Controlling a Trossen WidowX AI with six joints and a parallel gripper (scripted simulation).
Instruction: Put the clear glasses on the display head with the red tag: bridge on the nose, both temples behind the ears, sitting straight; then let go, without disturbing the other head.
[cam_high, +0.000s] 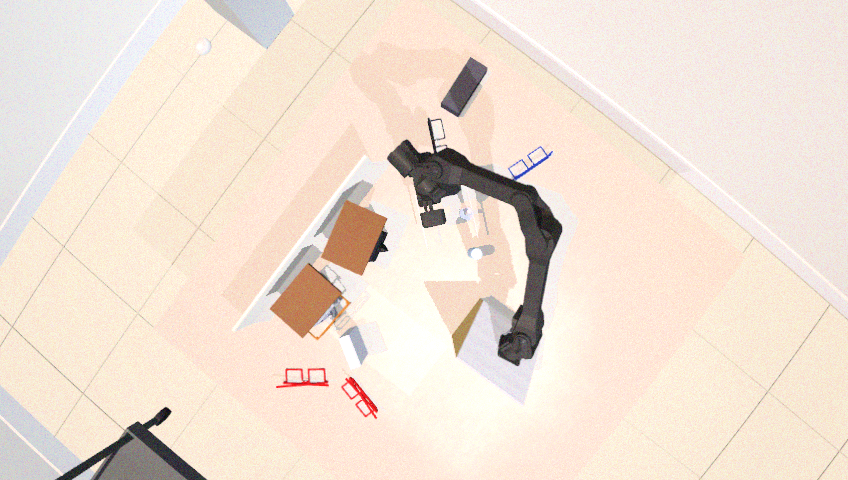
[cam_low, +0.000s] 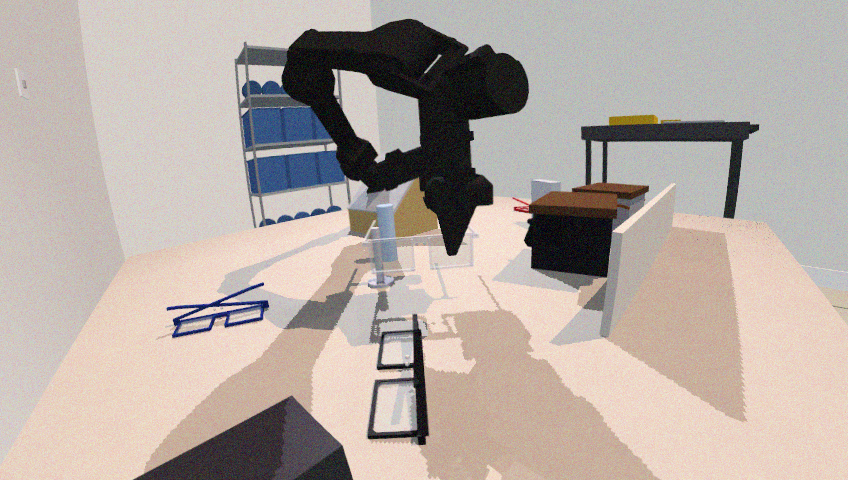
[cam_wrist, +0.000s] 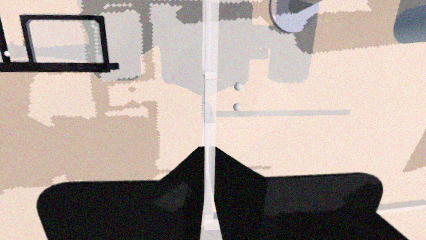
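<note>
The clear glasses is 70 mm behind my gripper tip, 30 mm to the left of it and 10 mm above it. Also, from my gripper tip: light blue post: 190 mm behind, 80 mm to the left, 10 mm below; then dark display head: 200 mm to the left, 80 mm ahead; then white peg stand: 120 mm behind, 40 mm below, 10 mm to the right.
</note>
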